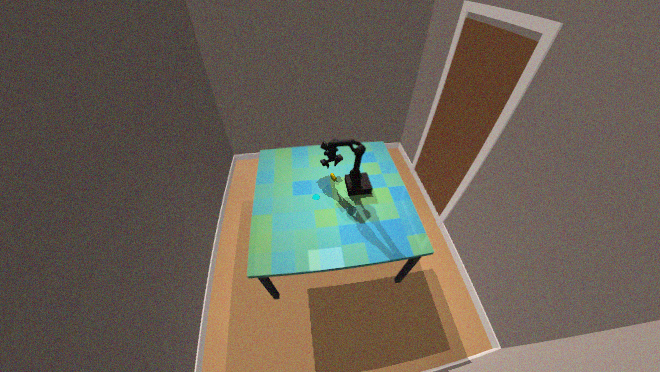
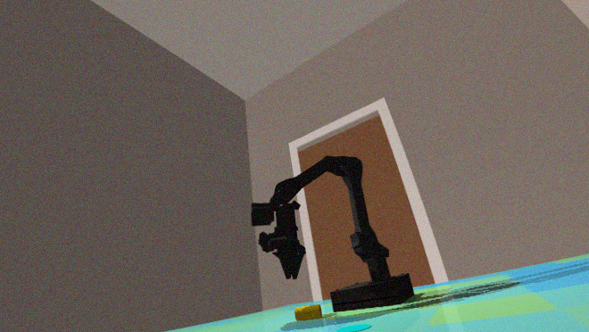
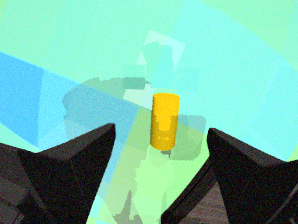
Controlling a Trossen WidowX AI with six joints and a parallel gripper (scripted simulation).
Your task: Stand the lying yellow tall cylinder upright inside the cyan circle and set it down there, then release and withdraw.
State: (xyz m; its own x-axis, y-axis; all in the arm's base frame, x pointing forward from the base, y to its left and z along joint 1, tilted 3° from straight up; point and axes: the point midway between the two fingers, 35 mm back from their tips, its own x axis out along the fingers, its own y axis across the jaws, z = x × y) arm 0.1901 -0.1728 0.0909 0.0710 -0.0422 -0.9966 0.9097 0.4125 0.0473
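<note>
Right now the yellow tall cylinder is 20 mm behind my gripper tip, 30 mm to the left of it and 90 mm below it. The rest, counted from my gripper tip: cyan circle 140 mm ahead, 230 mm to the left, 110 mm below.
</note>
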